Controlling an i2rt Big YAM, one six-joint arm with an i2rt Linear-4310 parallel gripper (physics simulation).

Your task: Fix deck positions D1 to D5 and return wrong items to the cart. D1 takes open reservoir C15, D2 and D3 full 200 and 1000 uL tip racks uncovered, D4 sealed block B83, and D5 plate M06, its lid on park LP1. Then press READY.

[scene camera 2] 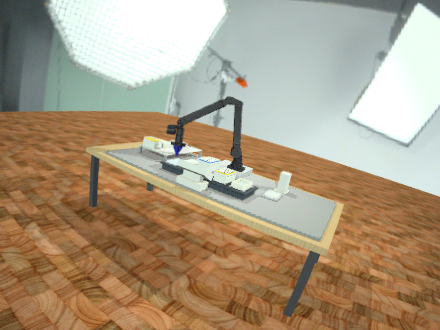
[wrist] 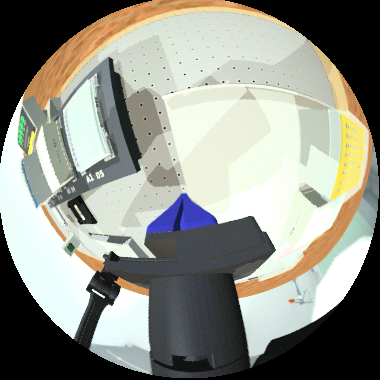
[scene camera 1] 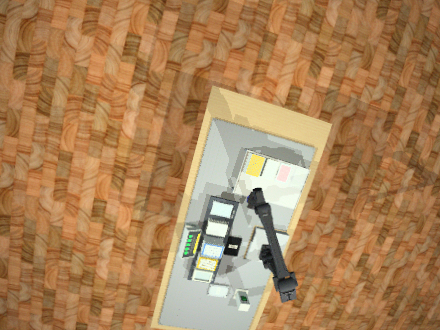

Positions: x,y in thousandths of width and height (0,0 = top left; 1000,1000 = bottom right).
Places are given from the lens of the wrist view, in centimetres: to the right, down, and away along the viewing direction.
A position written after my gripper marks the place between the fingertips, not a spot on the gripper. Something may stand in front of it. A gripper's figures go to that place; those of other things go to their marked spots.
my gripper (wrist: 486,517): 0, 1, 14
cart tray (wrist: 628,380): 5, -4, 10
